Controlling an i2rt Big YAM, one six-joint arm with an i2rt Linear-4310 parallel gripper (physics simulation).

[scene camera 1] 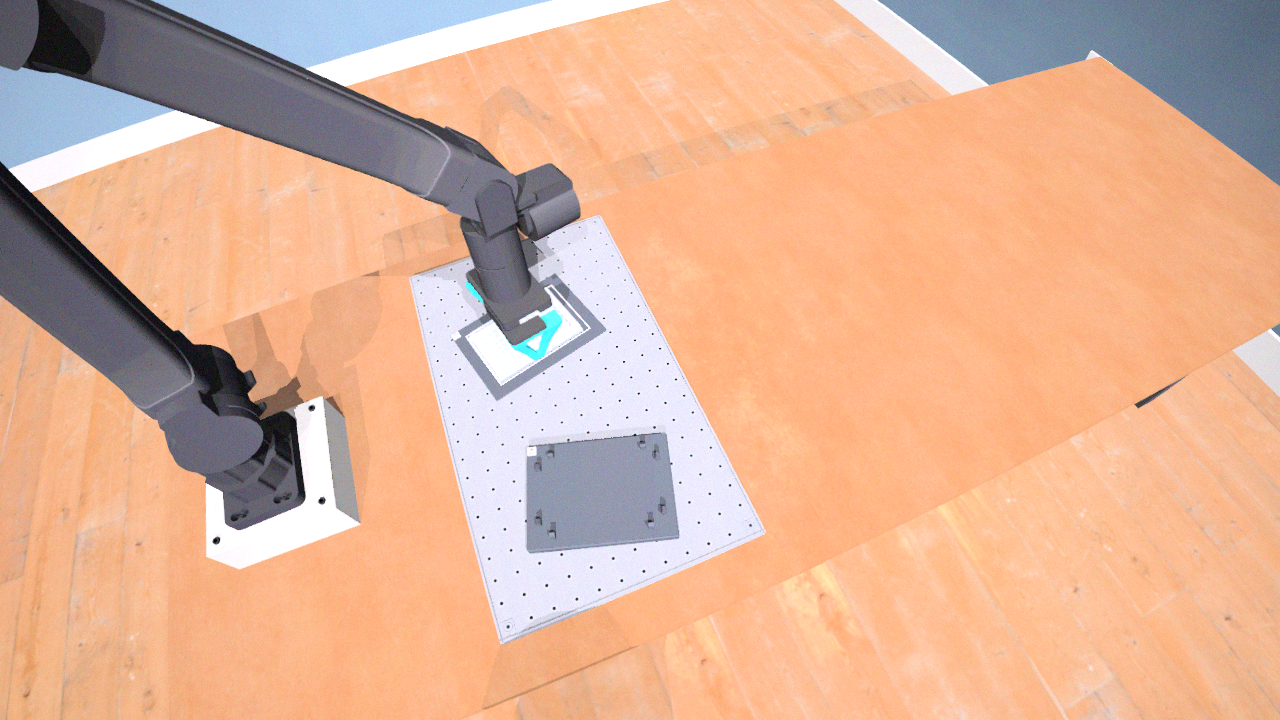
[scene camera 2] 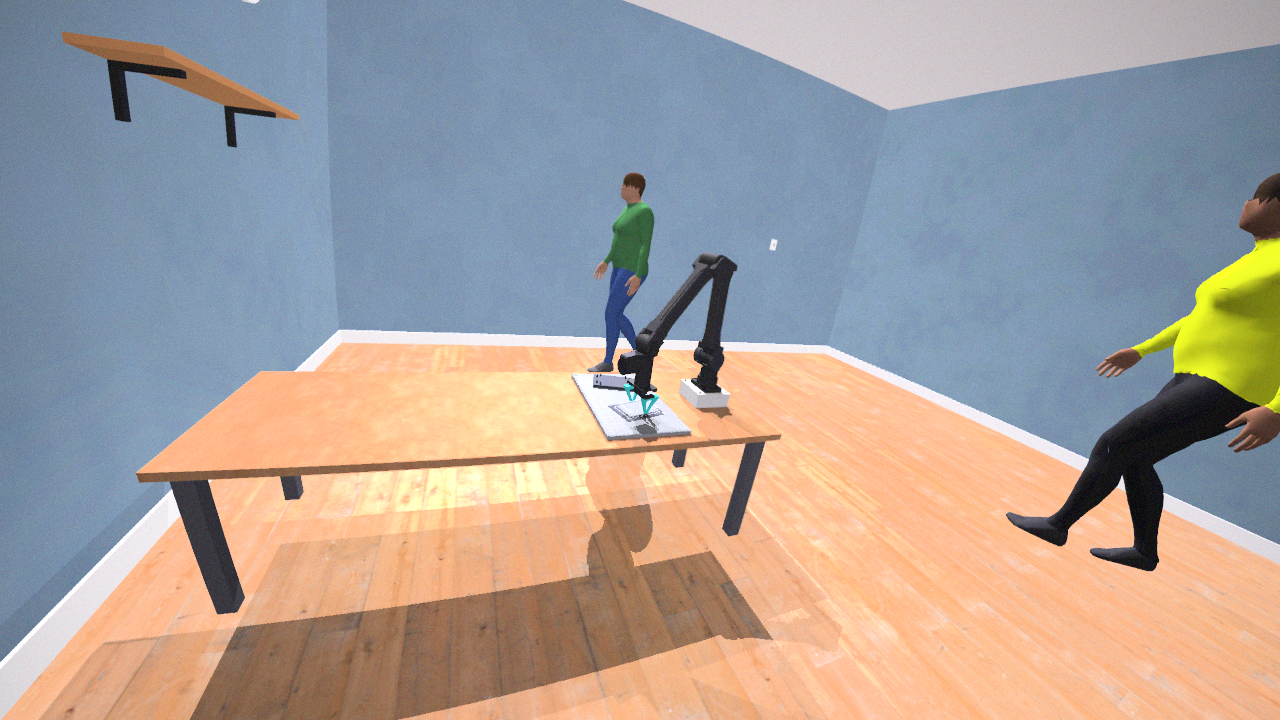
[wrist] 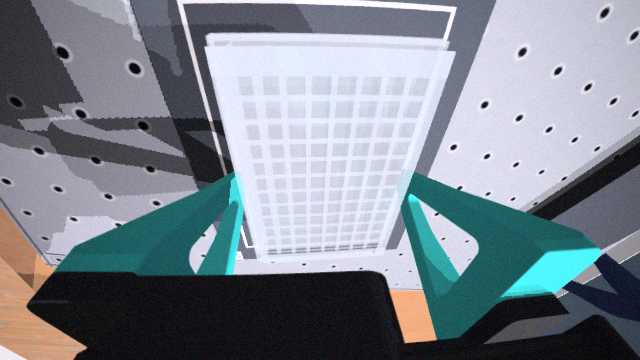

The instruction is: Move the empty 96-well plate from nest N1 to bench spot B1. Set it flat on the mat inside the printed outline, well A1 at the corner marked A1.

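Places are measured from the arm's base along level axes (x ahead, y left, z up), in metres.
Pixels of known places: gripper, fingertip midpoint: (scene camera 1: 522, 336) (scene camera 2: 638, 408) (wrist: 323, 178); arm's base, link origin: (scene camera 1: 265, 471) (scene camera 2: 705, 386).
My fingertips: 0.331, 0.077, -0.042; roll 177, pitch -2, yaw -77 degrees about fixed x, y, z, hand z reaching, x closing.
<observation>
For each thing: its top centre in the pictures, then the offset to it from my fingertips, as dx, dy, dz. "spot": a spot on its surface instead. Level surfaces: height alone.
- clear 96-well plate, top centre: (wrist: 327, 190) (scene camera 1: 523, 329) (scene camera 2: 638, 405) +0.004, +0.001, +0.013
- dark grey mat, surface height: dz -0.002
- white printed outline, surface spot: (wrist: 199, 75) spot: +0.040, +0.061, -0.002
- small white mark, top centre: (wrist: 234, 255) (scene camera 1: 456, 335) -0.082, +0.042, -0.002
- Nest N1, top centre: (scene camera 1: 598, 486) (wrist: 630, 225) (scene camera 2: 613, 378) +0.013, -0.241, +0.018
- perforated board, top centre: (wrist: 473, 173) (scene camera 1: 558, 385) (scene camera 2: 625, 399) +0.019, -0.089, -0.003
The clear 96-well plate (scene camera 1: 499, 358) (wrist: 330, 150) is held across its width between the teal fingers of my gripper (scene camera 1: 514, 326) (scene camera 2: 638, 407) (wrist: 323, 178), which is shut on it. The plate is over the dark grey mat (scene camera 1: 501, 390) (wrist: 465, 40) of the bench spot. In the wrist view, the white printed outline (wrist: 199, 75) shows beyond the plate's far edge and along its left side. Any small gap under the plate cannot be told. A small white mark (scene camera 1: 456, 337) (wrist: 239, 256) sits at one mat corner; its lettering is unreadable. Well A1 cannot be made out. Nest N1 (scene camera 1: 599, 492) holds no plate.
The perforated board (scene camera 1: 626, 376) (scene camera 2: 666, 429) carries the mat and the nest, which has short corner posts. The white arm base (scene camera 1: 340, 474) (scene camera 2: 704, 396) stands beside the board. Two people (scene camera 2: 631, 237) (scene camera 2: 1230, 313) are in the room.
</observation>
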